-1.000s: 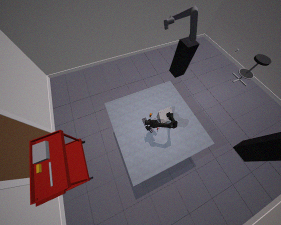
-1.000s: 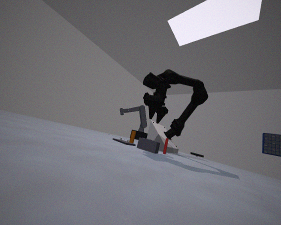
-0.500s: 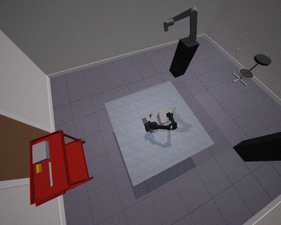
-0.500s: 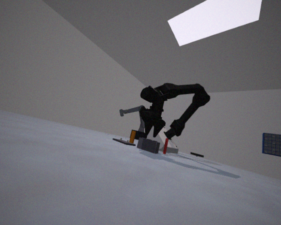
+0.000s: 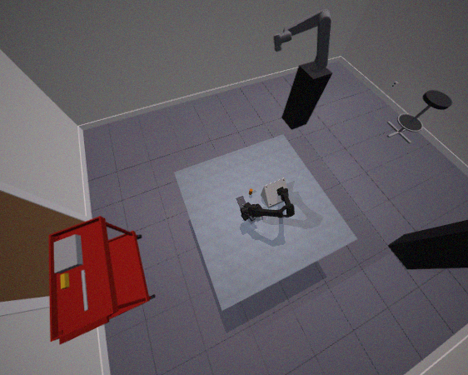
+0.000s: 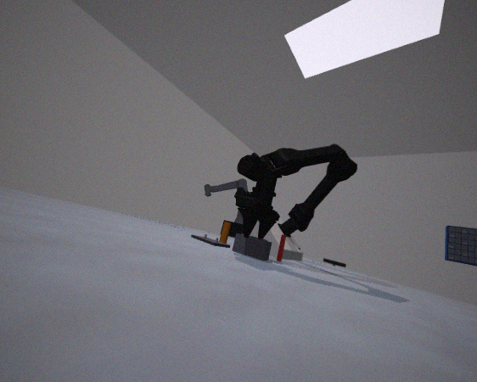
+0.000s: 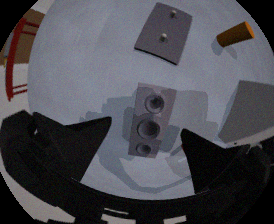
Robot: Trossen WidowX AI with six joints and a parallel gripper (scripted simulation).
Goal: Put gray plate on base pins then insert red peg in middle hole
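Right now the gray plate is 10 mm below my gripper tip. The rest, counted from my gripper tip: dark flat base: 150 mm to the right, 40 mm below, 10 mm ahead; then orange pin: 200 mm to the right, 110 mm behind, 10 mm below; then red peg: 100 mm behind, 40 mm to the left, 10 mm below.
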